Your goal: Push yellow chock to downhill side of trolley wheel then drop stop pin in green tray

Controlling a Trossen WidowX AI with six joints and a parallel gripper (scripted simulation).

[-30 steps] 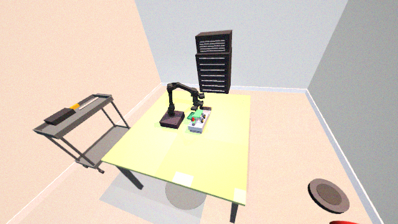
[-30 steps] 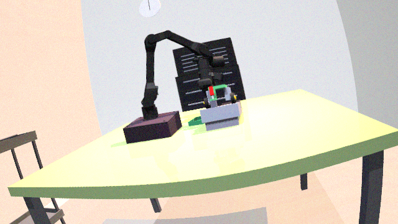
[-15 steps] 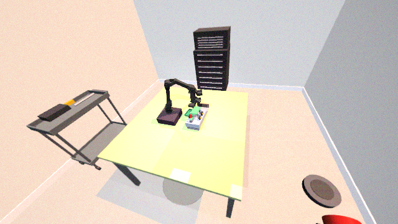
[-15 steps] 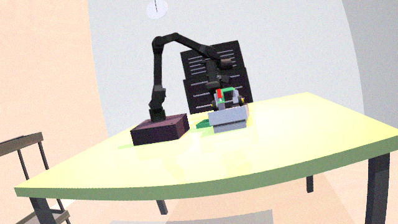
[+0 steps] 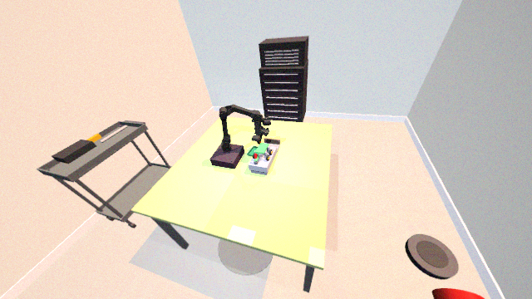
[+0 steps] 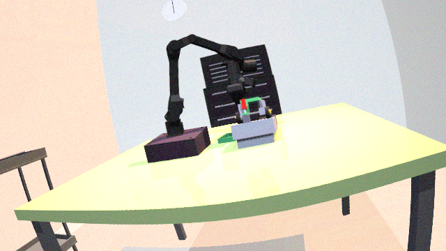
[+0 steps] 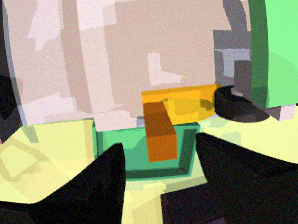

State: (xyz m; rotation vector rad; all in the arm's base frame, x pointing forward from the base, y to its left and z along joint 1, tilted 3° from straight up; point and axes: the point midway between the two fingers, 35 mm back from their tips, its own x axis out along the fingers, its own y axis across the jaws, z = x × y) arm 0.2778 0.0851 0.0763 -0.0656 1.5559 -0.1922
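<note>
Now: gripper tip 3 cm to the left of the yellow chock and 3 cm above it. Round my gripper tip: stop pin: 20 cm to the right, 2 cm ahead, 1 cm above; then grey ramp: 11 cm to the right, 7 cm below, 5 cm ahead; then green trolley: 11 cm to the right, 5 cm ahead, 1 cm below.
</note>
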